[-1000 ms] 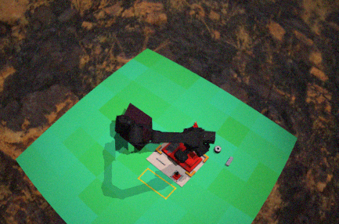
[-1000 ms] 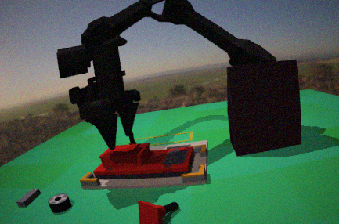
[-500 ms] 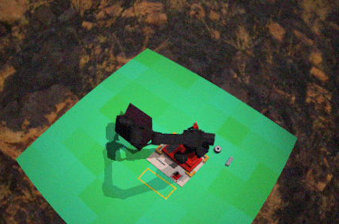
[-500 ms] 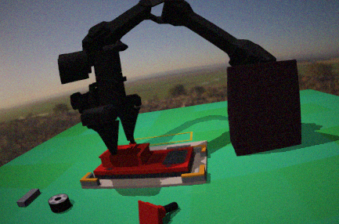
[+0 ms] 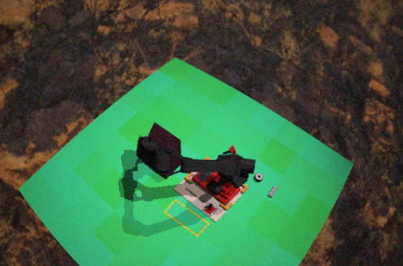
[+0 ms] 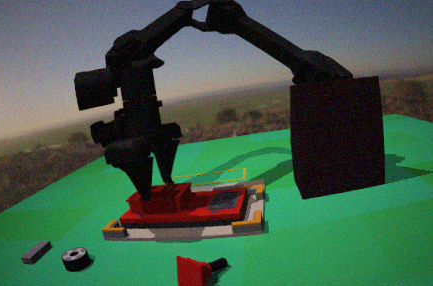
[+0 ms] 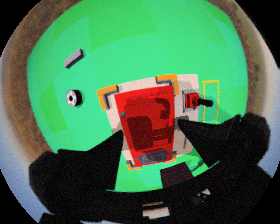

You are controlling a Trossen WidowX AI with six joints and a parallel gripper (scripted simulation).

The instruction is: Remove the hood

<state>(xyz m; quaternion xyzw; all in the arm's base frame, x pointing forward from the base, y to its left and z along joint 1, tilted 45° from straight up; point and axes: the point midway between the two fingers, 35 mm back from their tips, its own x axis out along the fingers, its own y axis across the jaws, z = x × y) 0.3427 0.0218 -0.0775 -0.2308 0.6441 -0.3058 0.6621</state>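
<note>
My gripper tip is 1 cm above the hood. Round my gripper tip: grey ring (16 cm to the left, 10 cm ahead, 4 cm below).
</note>
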